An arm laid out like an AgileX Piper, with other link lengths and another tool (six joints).
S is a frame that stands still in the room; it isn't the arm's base.
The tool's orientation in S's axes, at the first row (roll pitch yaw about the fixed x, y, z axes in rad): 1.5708 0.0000 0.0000
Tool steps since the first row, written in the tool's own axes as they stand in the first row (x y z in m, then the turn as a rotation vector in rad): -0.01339 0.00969 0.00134 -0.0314 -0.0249 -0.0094; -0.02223 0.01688 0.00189 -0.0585 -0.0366 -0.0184; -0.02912 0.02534 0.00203 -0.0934 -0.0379 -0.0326; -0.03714 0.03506 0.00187 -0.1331 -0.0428 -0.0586; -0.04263 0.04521 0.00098 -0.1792 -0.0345 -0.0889; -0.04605 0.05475 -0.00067 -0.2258 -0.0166 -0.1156; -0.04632 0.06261 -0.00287 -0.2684 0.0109 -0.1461; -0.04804 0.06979 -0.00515 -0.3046 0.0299 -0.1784
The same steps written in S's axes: -0.01339 -0.00134 0.00969 -0.0314 0.0094 -0.0249; -0.02223 -0.00189 0.01688 -0.0585 0.0184 -0.0366; -0.02912 -0.00203 0.02534 -0.0934 0.0326 -0.0379; -0.03714 -0.00187 0.03506 -0.1331 0.0586 -0.0428; -0.04263 -0.00098 0.04521 -0.1792 0.0889 -0.0345; -0.04605 0.00067 0.05475 -0.2258 0.1156 -0.0166; -0.04632 0.00287 0.06261 -0.2684 0.1461 0.0109; -0.04804 0.00515 0.06979 -0.3046 0.1784 0.0299
